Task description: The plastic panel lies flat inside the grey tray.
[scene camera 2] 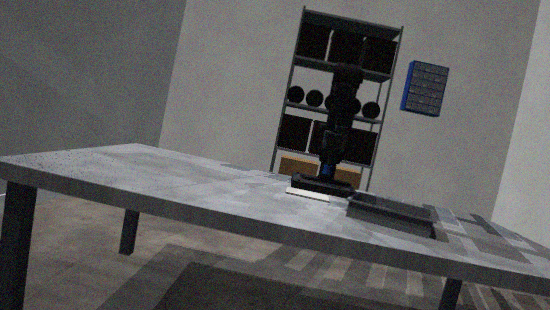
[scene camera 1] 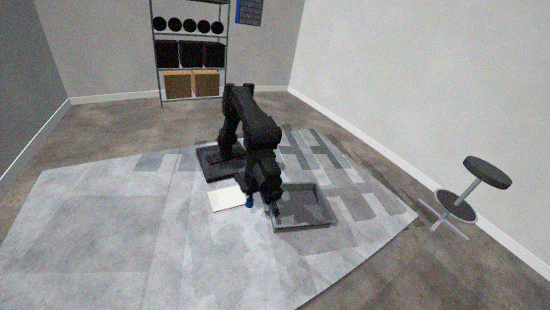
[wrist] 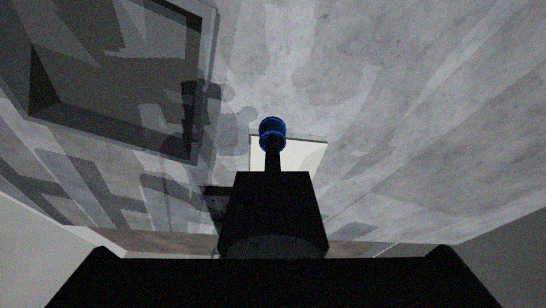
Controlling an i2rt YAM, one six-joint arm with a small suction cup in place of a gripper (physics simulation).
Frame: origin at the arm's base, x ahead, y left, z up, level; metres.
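Seen in the pictures: hand at its tool point: (scene camera 2: 326, 173) (scene camera 1: 249, 204) (wrist: 272, 129); arm's base at its link origin: (scene camera 2: 325, 181) (scene camera 1: 226, 155).
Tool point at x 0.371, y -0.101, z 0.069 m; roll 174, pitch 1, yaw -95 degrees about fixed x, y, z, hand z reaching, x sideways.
Observation:
Offsets run from my tool point to a thing's top centre.
A white plastic panel @[dx -0.139, dy -0.013, dz -0.094 m] (scene camera 1: 224, 197) (scene camera 2: 307, 194) (wrist: 301, 154) lies flat on the table, left of the grey tray @[dx +0.056, dy +0.205, dz -0.049 m] (scene camera 1: 325, 205) (scene camera 2: 386, 216) (wrist: 113, 126) and outside it. The tray holds nothing. My blue suction cup (scene camera 1: 249, 203) (scene camera 2: 327, 169) (wrist: 272, 132) points down and hangs a little above the panel's edge on the tray side. It is apart from the panel and carries nothing. The black arm hides part of the tray's near-left corner in scene camera 1.
The arm's black base plate (scene camera 1: 215, 166) sits just behind the panel. A shelf rack (scene camera 1: 155, 58) with black bins and brown boxes stands at the back wall. A blue drawer cabinet (scene camera 2: 423, 87) hangs beside it. A stool (scene camera 1: 486, 172) stands on the floor to the right.

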